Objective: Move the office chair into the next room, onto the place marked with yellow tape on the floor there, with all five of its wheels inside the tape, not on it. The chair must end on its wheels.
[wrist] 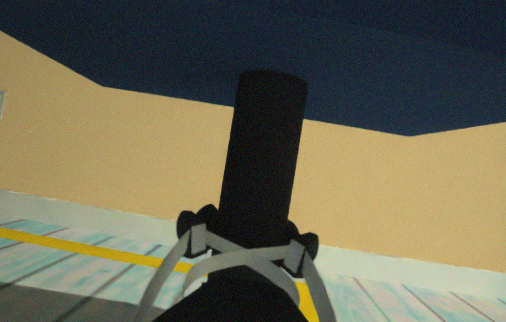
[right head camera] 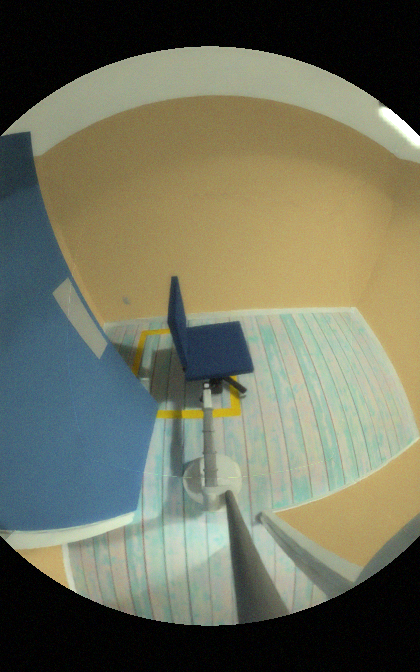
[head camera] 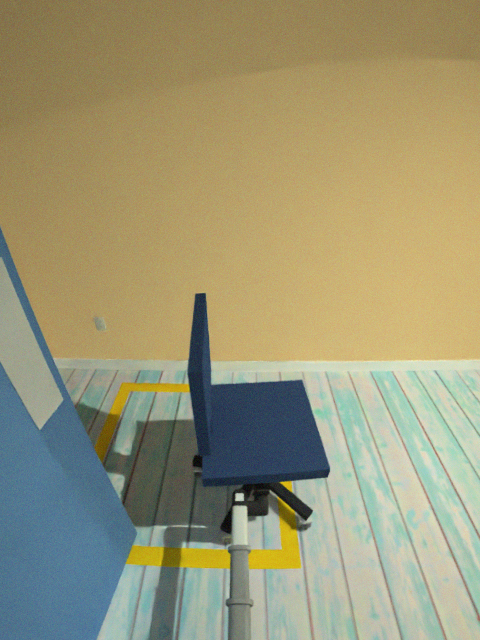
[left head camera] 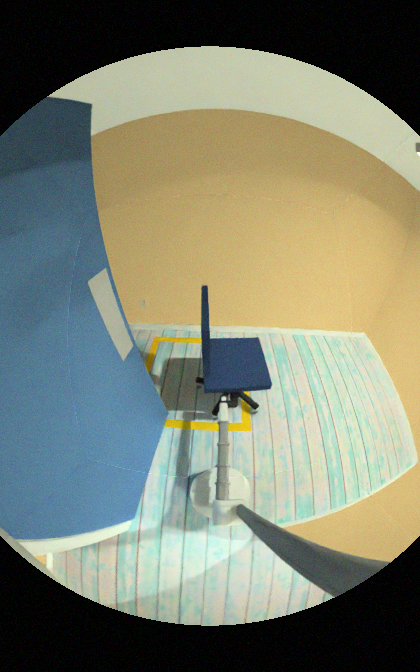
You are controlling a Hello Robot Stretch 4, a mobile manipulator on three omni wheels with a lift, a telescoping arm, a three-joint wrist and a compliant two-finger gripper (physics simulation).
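Places are measured from the robot's base along level axes (x ahead, y left, z up), in metres.
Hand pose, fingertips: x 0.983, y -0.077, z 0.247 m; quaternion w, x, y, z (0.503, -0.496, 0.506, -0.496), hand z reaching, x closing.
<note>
Things, the pixels of their top centre, and the offset from my fingertips. "pt": a spot on its surface instead.
- chair's black column, top centre: (wrist: 273,82) dx -0.035, dy -0.006, dz +0.116 m
- dark blue seat, surface spot: (wrist: 375,65) pt dx -0.095, dy -0.058, dz +0.116 m
- left wheel, surface spot: (head camera: 197,469) pt dx -0.024, dy +0.293, dz -0.202 m
The office chair (head camera: 263,434) (left head camera: 237,365) (right head camera: 217,350) stands upright, its backrest to the left. My gripper (wrist: 242,229) is shut on the chair's black column (wrist: 265,150) below the dark blue seat (wrist: 375,65); in the head views the seat hides the grip. The yellow tape (head camera: 206,558) (left head camera: 192,425) (right head camera: 190,414) (wrist: 90,250) marks a rectangle around much of the chair base. One wheel (head camera: 304,523) (left head camera: 255,411) (right head camera: 243,396) is at the right strip's outer side. A near wheel (head camera: 226,540) and a left wheel (head camera: 197,469) show inside the tape. The other wheels are hidden.
A blue door (head camera: 62,491) (left head camera: 75,425) (right head camera: 75,425) stands close on the left and hides part of the tape. The tan wall (head camera: 310,206) rises behind the chair. A grey door jamb (right head camera: 310,555) shows at the lower right of the right head view.
</note>
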